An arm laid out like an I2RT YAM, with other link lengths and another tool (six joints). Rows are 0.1 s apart.
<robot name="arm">
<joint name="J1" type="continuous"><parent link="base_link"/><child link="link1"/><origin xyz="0 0 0.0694" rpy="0 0 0"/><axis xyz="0 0 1"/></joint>
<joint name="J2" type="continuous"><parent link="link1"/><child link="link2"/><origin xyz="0.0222 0.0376 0.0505" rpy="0 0 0"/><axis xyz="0 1 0"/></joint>
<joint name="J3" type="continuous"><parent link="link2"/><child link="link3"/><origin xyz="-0.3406 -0.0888 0" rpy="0 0 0"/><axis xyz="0 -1 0"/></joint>
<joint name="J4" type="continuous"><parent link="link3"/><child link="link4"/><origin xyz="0.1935 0.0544 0.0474" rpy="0 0 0"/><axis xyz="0 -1 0"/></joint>
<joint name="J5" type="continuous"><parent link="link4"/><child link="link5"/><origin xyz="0.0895 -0.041 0.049" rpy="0 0 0"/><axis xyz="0 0 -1"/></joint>
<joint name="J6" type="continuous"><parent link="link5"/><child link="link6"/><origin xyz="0.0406 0 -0.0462" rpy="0 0 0"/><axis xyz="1 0 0"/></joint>
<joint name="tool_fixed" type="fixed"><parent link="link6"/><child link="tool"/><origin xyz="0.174 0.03 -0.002" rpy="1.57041 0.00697 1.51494"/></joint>
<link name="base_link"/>
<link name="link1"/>
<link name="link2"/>
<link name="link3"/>
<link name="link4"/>
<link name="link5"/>
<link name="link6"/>
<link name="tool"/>
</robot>
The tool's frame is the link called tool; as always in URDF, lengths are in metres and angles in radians. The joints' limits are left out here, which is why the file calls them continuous.
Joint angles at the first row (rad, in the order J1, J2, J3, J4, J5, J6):
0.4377 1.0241 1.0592 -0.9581 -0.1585 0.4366
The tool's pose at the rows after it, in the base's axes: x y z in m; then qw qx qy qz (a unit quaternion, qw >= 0):
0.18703, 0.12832, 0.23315, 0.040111, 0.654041, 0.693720, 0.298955
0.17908, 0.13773, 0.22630, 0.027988, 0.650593, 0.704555, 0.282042
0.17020, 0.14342, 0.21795, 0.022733, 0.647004, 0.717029, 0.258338
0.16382, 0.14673, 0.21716, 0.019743, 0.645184, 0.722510, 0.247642
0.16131, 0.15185, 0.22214, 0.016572, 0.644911, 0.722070, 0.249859
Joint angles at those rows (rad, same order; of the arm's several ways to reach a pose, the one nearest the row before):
0.5079 1.0264 1.0561 -0.9688 -0.1490 0.4904
0.5895 1.0416 1.0561 -0.9863 -0.1223 0.5415
0.6705 1.0596 1.0611 -1.0183 -0.0860 0.5873
0.7242 1.0649 1.0771 -1.0489 -0.0639 0.6243
0.7665 1.0649 1.0977 -1.0633 -0.0487 0.6628

